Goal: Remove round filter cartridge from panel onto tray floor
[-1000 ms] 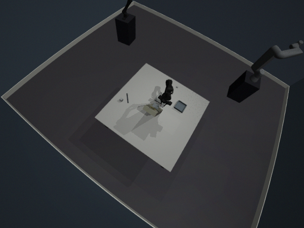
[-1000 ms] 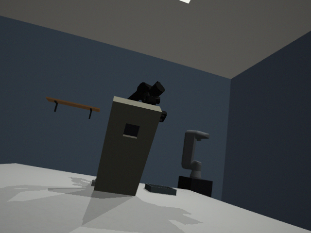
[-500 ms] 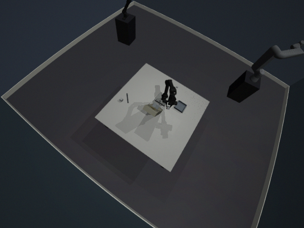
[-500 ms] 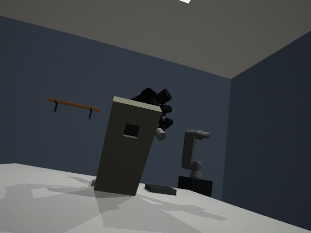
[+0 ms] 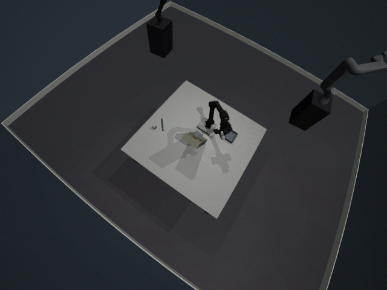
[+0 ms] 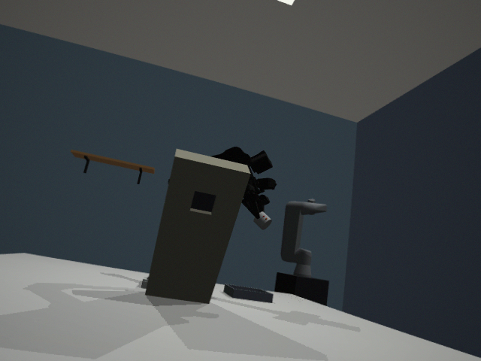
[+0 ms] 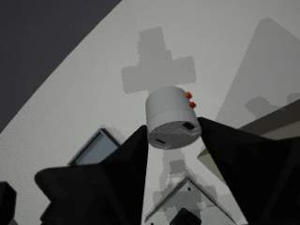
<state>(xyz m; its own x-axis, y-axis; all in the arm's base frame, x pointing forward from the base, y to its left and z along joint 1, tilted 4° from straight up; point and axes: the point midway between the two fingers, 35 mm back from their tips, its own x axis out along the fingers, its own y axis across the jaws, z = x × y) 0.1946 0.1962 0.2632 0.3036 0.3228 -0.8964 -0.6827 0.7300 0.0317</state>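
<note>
Now: the square tray 260 mm below my gripper tip, 210 mm behind it and 90 mm to the left of it. The rest, counted from my gripper tip: round filter cartridge (right at my gripper tip); then small white piece (770 mm to the right, 250 mm below, 140 mm ahead).
</note>
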